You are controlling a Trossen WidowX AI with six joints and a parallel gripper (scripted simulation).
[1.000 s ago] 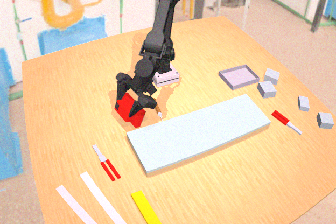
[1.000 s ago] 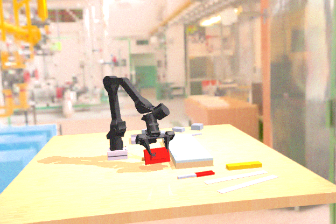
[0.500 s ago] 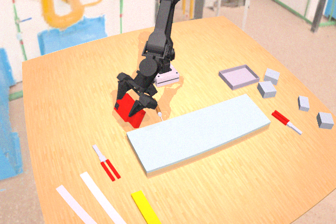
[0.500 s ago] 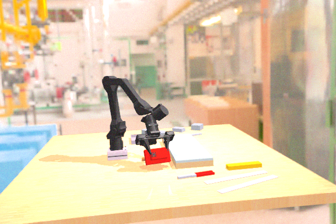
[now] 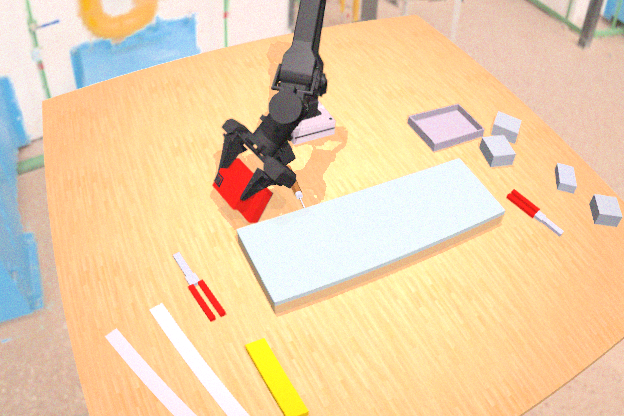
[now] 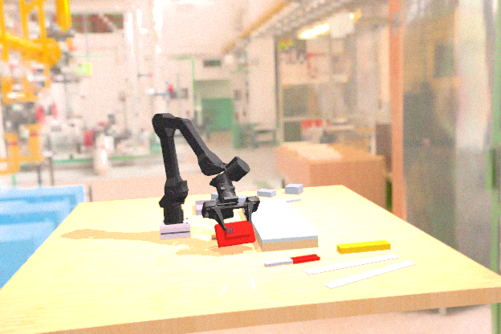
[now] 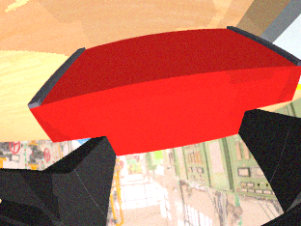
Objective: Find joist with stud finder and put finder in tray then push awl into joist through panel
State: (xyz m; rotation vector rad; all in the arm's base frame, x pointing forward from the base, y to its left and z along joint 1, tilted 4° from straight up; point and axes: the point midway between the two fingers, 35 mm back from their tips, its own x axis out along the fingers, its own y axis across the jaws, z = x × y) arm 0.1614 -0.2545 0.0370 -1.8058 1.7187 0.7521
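My gripper tip is 2 cm past the red stud finder and 1 cm above it. Round my gripper tip: awl: 2 cm ahead, 14 cm to the left, 7 cm below; then yellow strip: 37 cm ahead, 13 cm to the right, 7 cm below; then lilac tray: 3 cm ahead, 57 cm to the left, 6 cm below.
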